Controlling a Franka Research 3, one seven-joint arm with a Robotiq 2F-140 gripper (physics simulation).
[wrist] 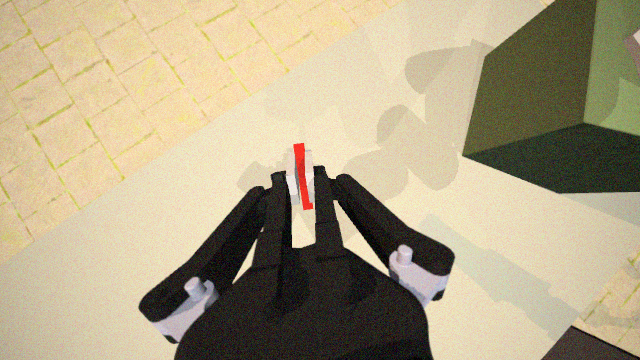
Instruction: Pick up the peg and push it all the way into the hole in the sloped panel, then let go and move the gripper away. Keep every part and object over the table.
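Note:
The peg (302, 175) is pale grey-white with a bright red stripe along it. It shows at the middle of the wrist view, between the fingertips. My gripper (301, 162) is shut on the peg and holds it above the table. A large dark green block-like body with a lighter green face (537, 85) stands at the upper right, apart from the peg. It looks like part of the sloped panel's body. The hole does not show clearly in this view. The far end of the peg is partly hidden by the fingers.
The pale table (125, 220) runs diagonally across the view, with its edge at the upper left. Beyond it lies a tiled floor (100, 75). A dark brown surface (585, 347) shows at the lower right corner. Shadows fall on the table between the gripper and the green body.

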